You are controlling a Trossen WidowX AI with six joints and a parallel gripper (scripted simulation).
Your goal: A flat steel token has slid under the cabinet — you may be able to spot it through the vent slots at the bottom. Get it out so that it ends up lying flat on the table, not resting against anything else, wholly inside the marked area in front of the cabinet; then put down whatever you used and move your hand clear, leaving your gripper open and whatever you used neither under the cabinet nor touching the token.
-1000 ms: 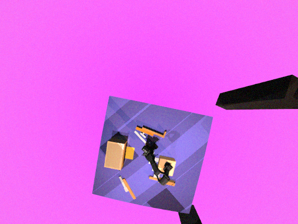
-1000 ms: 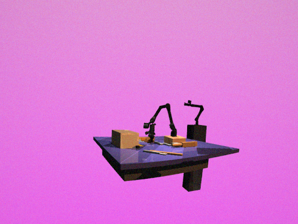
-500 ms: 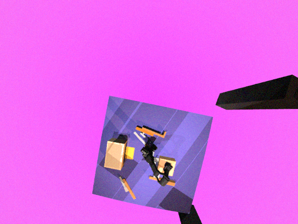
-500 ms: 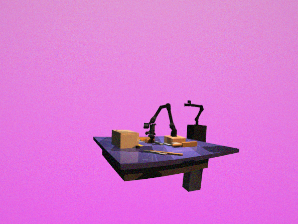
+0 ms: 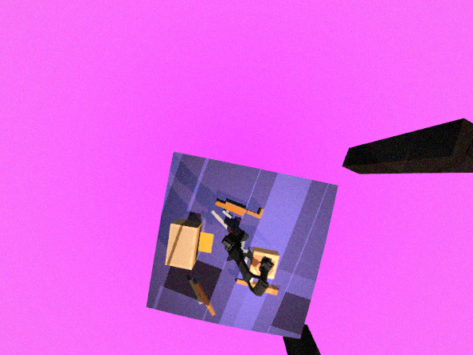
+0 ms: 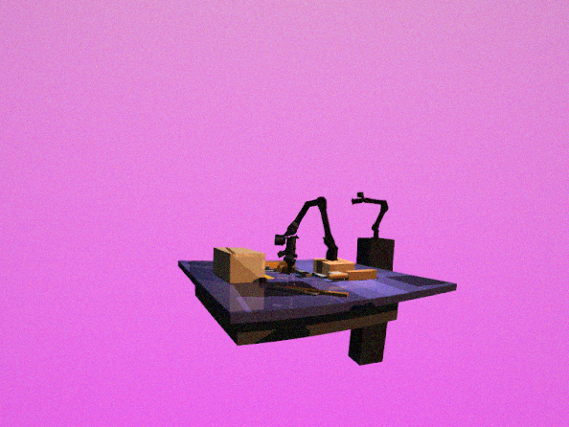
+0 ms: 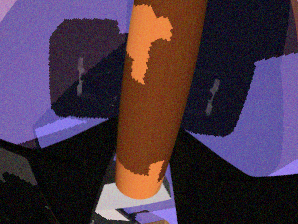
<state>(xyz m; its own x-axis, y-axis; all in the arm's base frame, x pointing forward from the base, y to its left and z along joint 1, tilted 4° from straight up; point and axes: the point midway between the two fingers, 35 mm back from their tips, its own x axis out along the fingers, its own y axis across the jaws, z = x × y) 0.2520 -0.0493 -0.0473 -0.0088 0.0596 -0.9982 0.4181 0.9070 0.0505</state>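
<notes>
The grey bar lies 8 cm to the left of my gripper tip and 6 cm behind it. The rest, counted from my gripper tip: small white piece (14 cm to the right, 14 cm ahead); orange block (29 cm to the left, 27 cm behind, 2 cm above); orange bar (19 cm to the right, 14 cm ahead, 1 cm above).
</notes>
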